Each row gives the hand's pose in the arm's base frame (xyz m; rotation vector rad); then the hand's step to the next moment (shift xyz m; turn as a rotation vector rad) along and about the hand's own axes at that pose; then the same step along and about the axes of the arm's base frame.
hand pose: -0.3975 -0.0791 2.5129 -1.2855 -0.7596 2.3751
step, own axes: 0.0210 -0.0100 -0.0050 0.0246 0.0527 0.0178
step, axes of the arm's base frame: -0.0067 0.0204 -0.0102 -0.0302 -0.0347 -0.0398
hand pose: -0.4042 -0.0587 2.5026 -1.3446 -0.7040 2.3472
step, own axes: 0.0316 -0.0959 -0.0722 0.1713 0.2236 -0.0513
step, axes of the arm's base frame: 0.0520 0.1127 0.0021 -0.0508 -0.0810 -0.2699
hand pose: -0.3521 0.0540 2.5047 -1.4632 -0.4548 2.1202
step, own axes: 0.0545 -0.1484 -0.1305 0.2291 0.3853 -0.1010
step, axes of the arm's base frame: 0.1398 0.1497 -0.0077 -0.0571 -0.1786 -0.4195
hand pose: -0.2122 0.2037 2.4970 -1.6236 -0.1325 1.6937
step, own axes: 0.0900 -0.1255 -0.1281 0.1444 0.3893 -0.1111
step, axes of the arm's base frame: 0.1797 0.0855 -0.0256 -0.0593 -0.2347 -0.3552
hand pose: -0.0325 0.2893 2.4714 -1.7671 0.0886 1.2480
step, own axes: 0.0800 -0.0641 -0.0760 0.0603 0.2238 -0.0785
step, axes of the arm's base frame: 0.1255 0.0156 -0.0173 -0.0347 -0.1551 -0.1861
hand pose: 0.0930 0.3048 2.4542 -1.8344 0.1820 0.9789
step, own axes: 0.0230 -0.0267 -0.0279 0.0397 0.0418 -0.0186
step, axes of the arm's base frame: 0.0442 -0.0034 0.0075 0.0144 -0.0239 -0.0538
